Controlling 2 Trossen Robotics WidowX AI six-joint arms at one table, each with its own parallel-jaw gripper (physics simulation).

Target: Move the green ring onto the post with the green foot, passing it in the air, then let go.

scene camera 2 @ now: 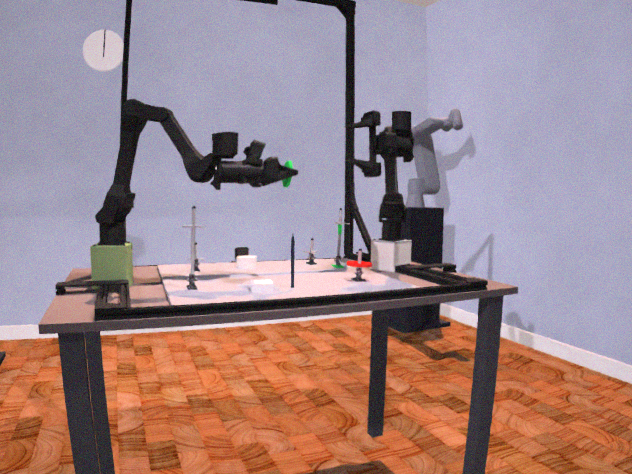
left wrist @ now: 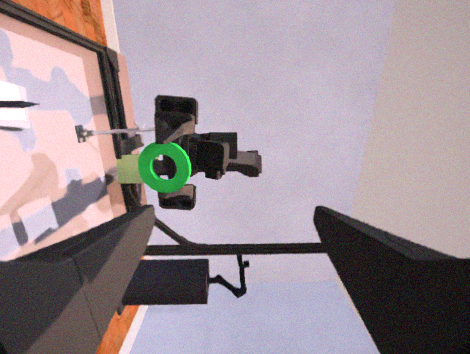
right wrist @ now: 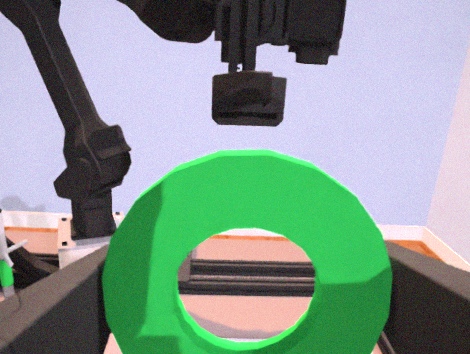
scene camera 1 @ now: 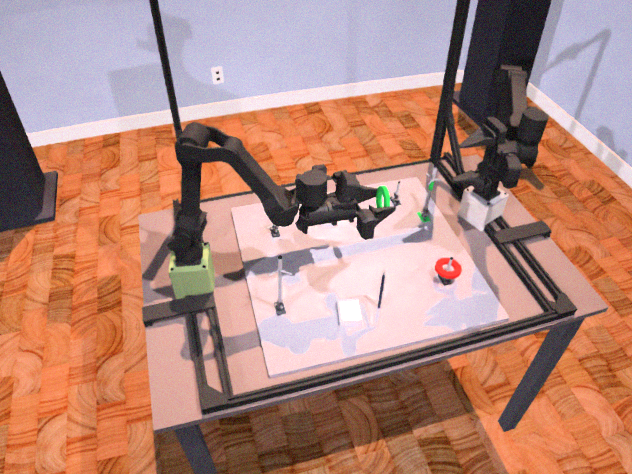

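Pixels of known places: left gripper, fingertip midpoint: (scene camera 2: 345, 142) (left wrist: 236, 212) (scene camera 1: 456, 163); right gripper, fingertip midpoint: (scene camera 2: 293, 174) (left wrist: 160, 171) (right wrist: 241, 254) (scene camera 1: 389, 199); left arm's base, origin of the base link: (scene camera 2: 391, 239) (right wrist: 93, 228); right arm's base, origin of the base link: (scene camera 2: 111, 244) (left wrist: 155, 167) (scene camera 1: 189, 256).
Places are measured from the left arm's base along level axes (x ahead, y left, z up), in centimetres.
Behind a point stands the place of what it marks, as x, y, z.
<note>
The green ring (scene camera 1: 378, 198) {46.6, -0.6, 20.0} (scene camera 2: 288, 164) {47.8, 2.5, 23.1} (left wrist: 145, 167) {46.9, 1.3, 18.1} (right wrist: 245, 190) {47.0, 0.9, 23.3} is upright in the air. My right gripper (scene camera 1: 383, 201) {45.4, 1.8, 20.6} (scene camera 2: 293, 172) {45.4, 1.8, 20.6} (left wrist: 160, 171) {45.4, 1.8, 20.6} (right wrist: 241, 254) {45.4, 1.8, 20.6} is shut on its two sides. My left gripper (scene camera 1: 458, 163) {32.5, 8.9, 29.6} (scene camera 2: 356, 144) {32.5, 8.9, 29.6} (left wrist: 236, 212) {32.5, 8.9, 29.6} is open and empty, apart from the ring, high near its white base. In the left wrist view the ring is beyond its fingers, off to the left. The post with the green foot (scene camera 1: 427, 201) {16.0, -9.4, -2.2} (scene camera 2: 339, 244) {15.8, -9.3, -1.3} stands upright near the white base, with a green band. In the right wrist view, part of it shows at the left edge.
A red ring (scene camera 1: 439, 268) {32.3, 11.1, -3.6} (scene camera 2: 352, 263) {33.3, 12.7, -3.6} is around a short post. A tall post (scene camera 1: 279, 280) {72.4, -5.6, 3.7} (scene camera 2: 192, 244) {72.3, -5.7, 2.5} and two short posts (scene camera 1: 274, 231) {57.7, -30.9, -7.4} (scene camera 1: 396, 196) {18.6, -19.8, -5.8} stand elsewhere. A dark upright stick (scene camera 1: 381, 290) {51.3, 8.5, -1.6} (scene camera 2: 292, 260) {51.3, 8.5, -1.7} is beside a white block (scene camera 1: 349, 312) {59.4, 6.1, -6.8} (scene camera 2: 262, 285) {60.7, 8.3, -7.1}.
</note>
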